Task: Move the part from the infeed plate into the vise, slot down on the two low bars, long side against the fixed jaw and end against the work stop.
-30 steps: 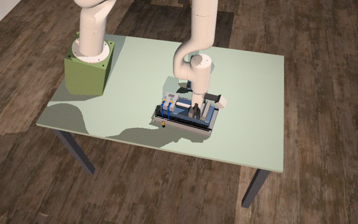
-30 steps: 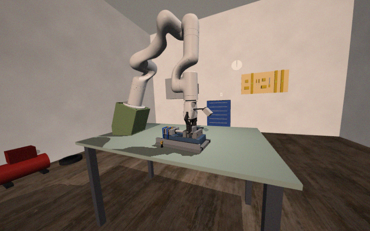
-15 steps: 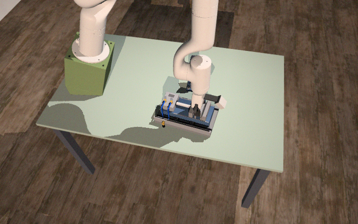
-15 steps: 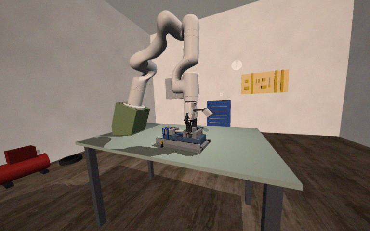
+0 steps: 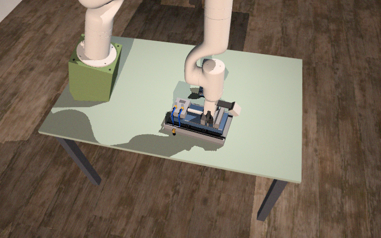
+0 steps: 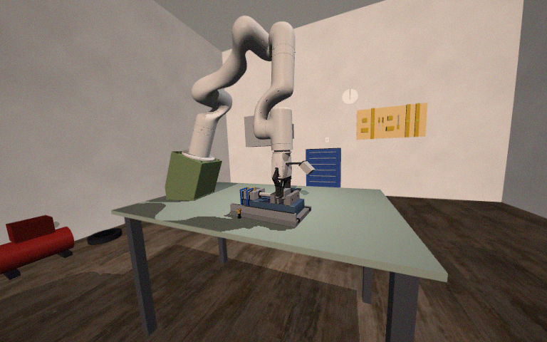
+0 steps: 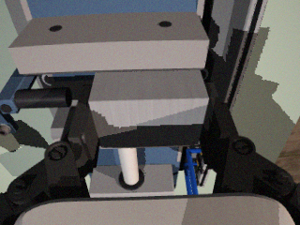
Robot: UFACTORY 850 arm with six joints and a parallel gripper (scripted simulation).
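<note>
The part lies 20 mm below my hand. The rest, counted from my hand: fixed jaw: 40 mm ahead, 30 mm below, 10 mm to the left; then moving jaw: 30 mm to the left, 30 mm below, 30 mm behind; then work stop: 60 mm to the left, 20 mm below, 20 mm ahead.
</note>
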